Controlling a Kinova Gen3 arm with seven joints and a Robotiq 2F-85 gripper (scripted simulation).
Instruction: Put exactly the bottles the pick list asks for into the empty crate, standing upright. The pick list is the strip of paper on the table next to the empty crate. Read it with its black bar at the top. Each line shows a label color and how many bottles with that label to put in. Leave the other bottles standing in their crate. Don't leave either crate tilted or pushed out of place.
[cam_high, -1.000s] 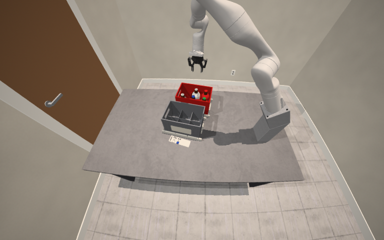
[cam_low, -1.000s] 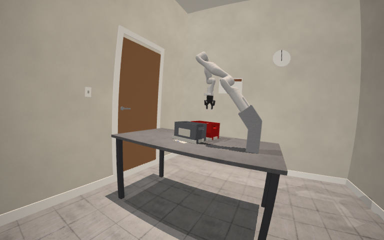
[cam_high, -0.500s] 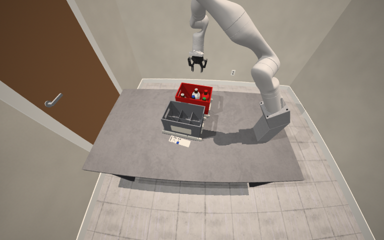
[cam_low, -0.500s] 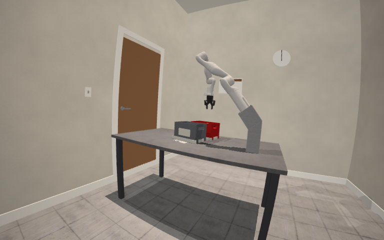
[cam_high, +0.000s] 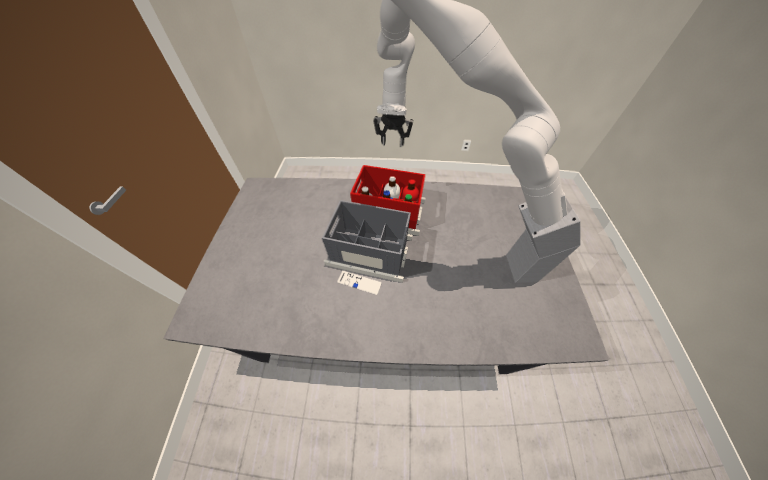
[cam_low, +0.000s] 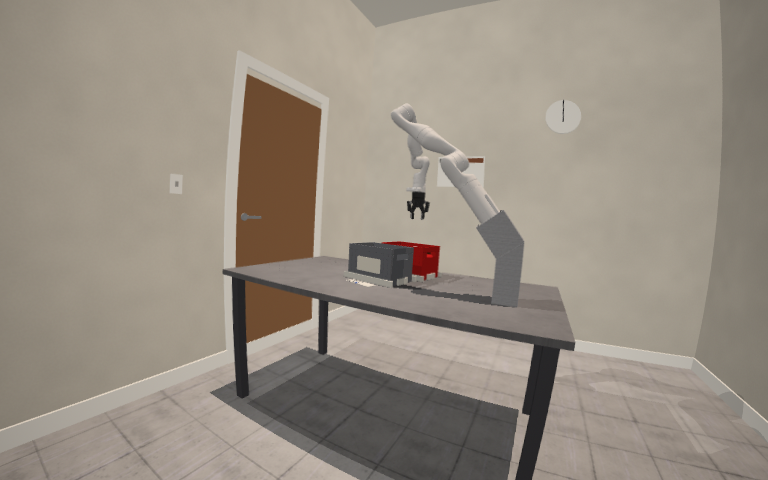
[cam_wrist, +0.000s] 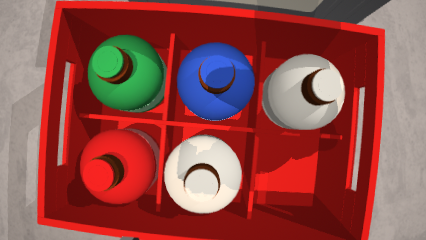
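My gripper is now 10 mm short of the blue-label bottle, 100 mm to the right of it and 240 mm above it. Also, from my hand: red crate (10 mm ahead, 60 mm to the left, 250 mm below); green-label bottle (70 mm behind, 110 mm to the left, 240 mm below); red-label bottle (90 mm behind, 20 mm to the left, 240 mm below).
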